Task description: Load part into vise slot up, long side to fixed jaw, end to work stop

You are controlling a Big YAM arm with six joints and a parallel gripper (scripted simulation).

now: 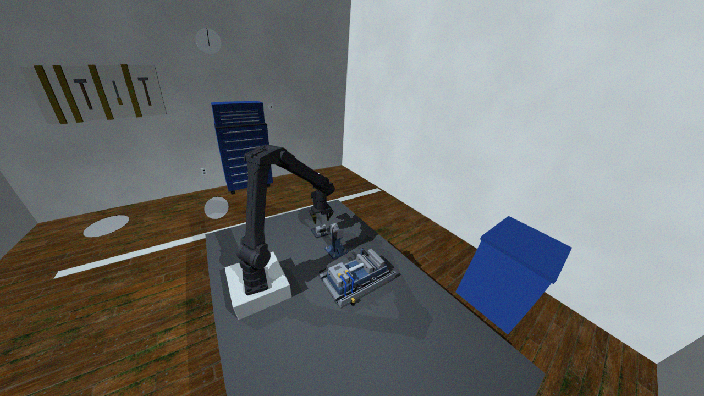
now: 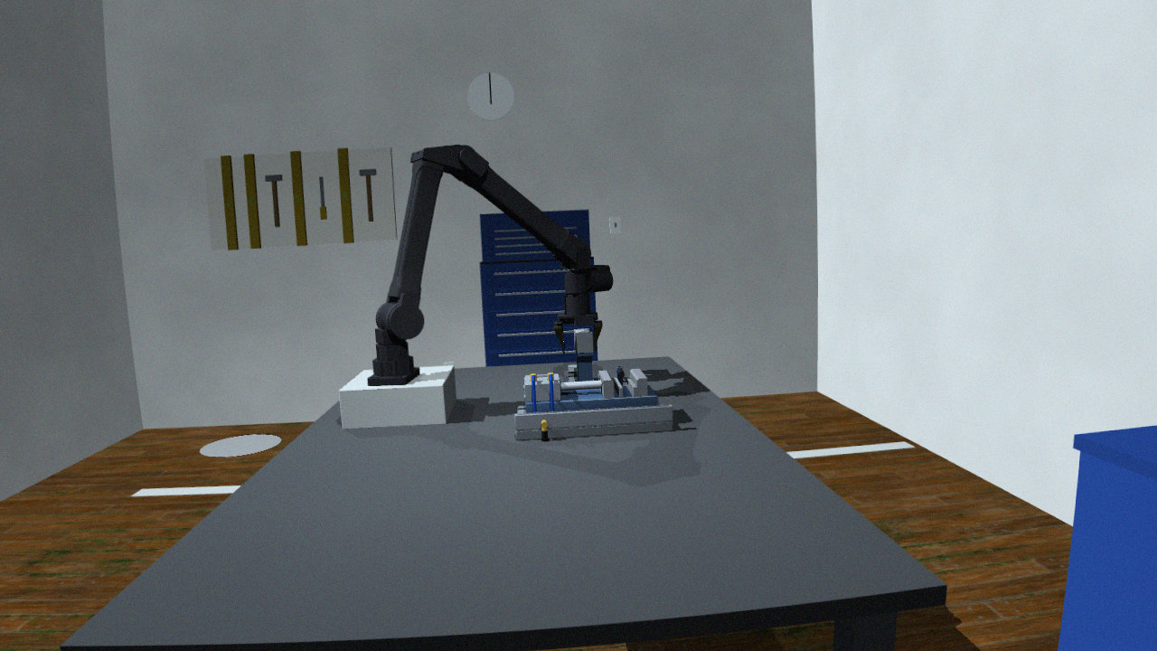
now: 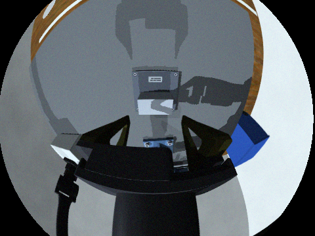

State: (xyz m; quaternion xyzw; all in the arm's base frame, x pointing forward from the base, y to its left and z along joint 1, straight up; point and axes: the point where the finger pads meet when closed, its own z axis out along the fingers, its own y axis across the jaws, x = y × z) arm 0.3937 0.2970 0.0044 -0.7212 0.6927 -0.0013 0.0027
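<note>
My gripper is now 10 mm to the left of the part and 60 mm above it. From my hand the other things lie so: air cylinder (60 mm behind, 390 mm to the right, 10 mm below); vise (40 mm ahead, 380 mm to the right, 50 mm below).
</note>
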